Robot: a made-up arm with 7 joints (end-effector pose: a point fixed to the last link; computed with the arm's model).
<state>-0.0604 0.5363 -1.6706 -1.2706 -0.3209 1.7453 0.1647</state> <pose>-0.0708 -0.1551 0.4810 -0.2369 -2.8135 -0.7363</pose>
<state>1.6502 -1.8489 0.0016 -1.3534 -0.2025 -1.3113 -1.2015</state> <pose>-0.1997 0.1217 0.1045 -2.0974 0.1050 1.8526</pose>
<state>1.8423 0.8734 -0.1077 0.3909 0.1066 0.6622 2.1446</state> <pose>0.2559 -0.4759 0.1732 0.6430 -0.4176 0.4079</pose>
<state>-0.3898 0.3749 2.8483 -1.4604 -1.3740 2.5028 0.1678</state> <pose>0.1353 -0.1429 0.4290 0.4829 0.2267 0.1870</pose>
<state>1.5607 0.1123 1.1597 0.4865 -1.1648 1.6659 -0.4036</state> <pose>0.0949 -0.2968 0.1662 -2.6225 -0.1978 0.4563</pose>
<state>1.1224 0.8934 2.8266 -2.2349 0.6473 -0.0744 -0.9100</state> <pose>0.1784 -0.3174 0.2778 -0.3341 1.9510 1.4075</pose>
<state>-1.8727 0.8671 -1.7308 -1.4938 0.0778 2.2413 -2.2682</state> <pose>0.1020 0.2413 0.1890 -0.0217 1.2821 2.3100</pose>
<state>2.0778 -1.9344 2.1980 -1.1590 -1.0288 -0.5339 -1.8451</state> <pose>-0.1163 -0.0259 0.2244 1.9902 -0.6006 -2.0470</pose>
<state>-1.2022 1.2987 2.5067 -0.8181 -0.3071 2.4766 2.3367</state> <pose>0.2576 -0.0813 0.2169 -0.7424 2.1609 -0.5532</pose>
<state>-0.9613 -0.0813 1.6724 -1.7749 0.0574 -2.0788 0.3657</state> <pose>-0.0007 -0.1140 0.3730 1.2091 -1.2513 0.5895</pose>
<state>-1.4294 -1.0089 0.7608 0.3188 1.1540 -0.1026 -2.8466</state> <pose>-0.0771 -0.2654 0.2591 0.1535 1.2409 -1.0188</pose>
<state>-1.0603 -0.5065 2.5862 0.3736 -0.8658 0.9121 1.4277</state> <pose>-0.0657 -0.1302 0.1087 -1.3241 1.5343 0.4424</pose>
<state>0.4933 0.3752 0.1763 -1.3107 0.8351 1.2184 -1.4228</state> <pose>0.0660 -0.3591 0.3649 2.8393 -0.2727 -0.7049</pose>
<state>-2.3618 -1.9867 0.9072 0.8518 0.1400 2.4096 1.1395</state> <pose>-0.0643 -0.2546 0.3061 -1.3180 1.7173 1.1806</pose>
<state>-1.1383 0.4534 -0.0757 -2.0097 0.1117 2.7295 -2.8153</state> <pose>0.1437 0.1411 0.4880 1.3350 0.6265 2.3095</pose>
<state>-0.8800 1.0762 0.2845 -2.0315 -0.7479 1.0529 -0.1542</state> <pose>0.2839 0.0716 0.5168 -1.7819 -1.0616 -1.1142</pose>
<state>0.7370 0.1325 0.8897 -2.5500 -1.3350 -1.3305 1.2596</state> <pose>-0.0714 -0.4269 0.4746 0.1943 -2.1494 0.8394</pose>
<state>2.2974 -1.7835 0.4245 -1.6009 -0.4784 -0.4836 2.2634</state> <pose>-0.0600 0.0363 0.2407 0.9002 1.7488 0.3205</pose>
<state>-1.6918 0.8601 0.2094 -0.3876 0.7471 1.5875 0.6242</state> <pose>0.2821 0.0762 0.3348 -0.4569 0.3255 -0.4964</pose>
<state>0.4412 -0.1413 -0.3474 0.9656 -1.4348 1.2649 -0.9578</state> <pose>0.0222 -0.4268 0.4343 2.2806 -1.7070 0.7962</pose>
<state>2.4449 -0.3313 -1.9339 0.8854 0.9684 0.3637 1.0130</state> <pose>-0.1736 -0.3286 0.2176 0.0931 -0.1243 -0.7593</pose>
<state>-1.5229 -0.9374 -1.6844 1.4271 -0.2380 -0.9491 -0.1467</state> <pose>-0.3103 -0.2110 0.1410 1.7322 2.4078 -0.5757</pose>
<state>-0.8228 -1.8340 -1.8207 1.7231 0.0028 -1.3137 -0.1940</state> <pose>-0.0929 -0.3949 -0.0262 0.7110 2.4045 0.9435</pose>
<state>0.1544 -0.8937 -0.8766 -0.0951 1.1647 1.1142 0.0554</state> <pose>-0.2591 -0.2322 0.3115 0.0388 -1.0913 1.0288</pose>
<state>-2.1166 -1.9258 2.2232 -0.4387 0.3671 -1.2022 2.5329</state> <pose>0.0443 -0.2924 0.4426 -0.5979 -0.2805 -0.1648</pose>
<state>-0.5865 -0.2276 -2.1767 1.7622 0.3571 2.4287 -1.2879</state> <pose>-0.0638 -0.0211 0.3242 0.8955 1.1781 1.0587</pose>
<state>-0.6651 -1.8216 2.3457 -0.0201 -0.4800 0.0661 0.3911</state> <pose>0.0836 -0.2463 0.0662 -1.8189 0.2986 0.2822</pose>
